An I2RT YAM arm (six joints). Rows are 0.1 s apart.
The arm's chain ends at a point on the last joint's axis. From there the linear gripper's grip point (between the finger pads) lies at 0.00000 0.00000 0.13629 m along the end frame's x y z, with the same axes.
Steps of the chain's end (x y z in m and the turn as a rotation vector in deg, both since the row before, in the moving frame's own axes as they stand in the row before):
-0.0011, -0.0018, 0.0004, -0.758, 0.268, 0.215
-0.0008, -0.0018, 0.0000, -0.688, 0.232, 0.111
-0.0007, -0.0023, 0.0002, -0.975, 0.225, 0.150
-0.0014, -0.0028, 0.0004, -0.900, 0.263, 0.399
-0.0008, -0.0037, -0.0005, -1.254, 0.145, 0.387
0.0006, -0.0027, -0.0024, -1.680, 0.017, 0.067
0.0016, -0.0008, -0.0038, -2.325, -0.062, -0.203
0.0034, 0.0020, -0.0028, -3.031, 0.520, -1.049
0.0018, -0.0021, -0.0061, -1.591, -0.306, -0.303
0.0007, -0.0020, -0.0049, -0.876, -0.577, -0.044
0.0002, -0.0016, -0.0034, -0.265, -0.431, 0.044
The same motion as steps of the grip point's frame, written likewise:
-0.0005, 0.0000, 0.0004, -0.758, 0.268, 0.215
-0.0002, -0.0002, 0.0000, -0.688, 0.232, 0.111
-0.0002, 0.0000, 0.0002, -0.975, 0.225, 0.150
-0.0008, -0.0007, 0.0004, -0.900, 0.263, 0.399
-0.0005, -0.0007, -0.0005, -1.254, 0.145, 0.387
0.0006, 0.0013, -0.0025, -1.680, 0.017, 0.067
0.0015, 0.0047, -0.0039, -2.325, -0.062, -0.203
0.0047, 0.0092, -0.0030, -3.031, 0.520, -1.049
0.0011, 0.0017, -0.0062, -1.591, -0.306, -0.303
-0.0007, 0.0001, -0.0049, -0.876, -0.577, -0.044
-0.0008, -0.0010, -0.0034, -0.265, -0.431, 0.044

